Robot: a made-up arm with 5 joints.
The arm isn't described. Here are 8 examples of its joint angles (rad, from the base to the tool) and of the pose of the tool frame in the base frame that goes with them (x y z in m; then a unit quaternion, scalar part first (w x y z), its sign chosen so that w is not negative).
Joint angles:
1: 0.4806 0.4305 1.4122 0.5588 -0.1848
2: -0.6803 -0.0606 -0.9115 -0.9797 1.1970
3: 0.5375 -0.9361 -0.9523 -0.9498 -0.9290
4: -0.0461 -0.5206 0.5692 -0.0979 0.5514
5: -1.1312 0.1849 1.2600 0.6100 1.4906
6: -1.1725 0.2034 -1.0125 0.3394 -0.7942
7: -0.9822 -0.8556 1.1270 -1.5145 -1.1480
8: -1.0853 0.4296 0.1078 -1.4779 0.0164
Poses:
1: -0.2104 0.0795 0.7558 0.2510 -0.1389 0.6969 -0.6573
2: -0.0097 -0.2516 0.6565 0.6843 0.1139 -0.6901 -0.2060
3: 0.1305 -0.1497 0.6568 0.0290 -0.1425 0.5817 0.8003
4: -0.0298 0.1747 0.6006 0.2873 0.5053 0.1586 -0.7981
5: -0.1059 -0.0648 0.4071 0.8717 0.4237 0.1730 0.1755
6: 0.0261 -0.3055 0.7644 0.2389 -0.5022 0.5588 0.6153
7: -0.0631 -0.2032 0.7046 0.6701 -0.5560 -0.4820 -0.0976
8: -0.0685 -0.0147 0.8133 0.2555 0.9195 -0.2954 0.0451
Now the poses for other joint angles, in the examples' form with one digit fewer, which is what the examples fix.
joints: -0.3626 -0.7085 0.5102 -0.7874 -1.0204
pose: 0.108 -0.151 0.737 0.571 -0.564 -0.136 0.580
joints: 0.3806 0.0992 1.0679 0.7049 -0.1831
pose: -0.202 0.137 0.681 0.244 -0.120 0.578 -0.770
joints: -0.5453 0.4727 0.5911 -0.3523 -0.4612
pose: 0.062 0.018 0.659 0.302 0.592 0.112 -0.738
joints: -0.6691 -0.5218 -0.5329 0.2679 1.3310
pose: -0.215 -0.003 0.495 0.696 0.221 -0.065 -0.681
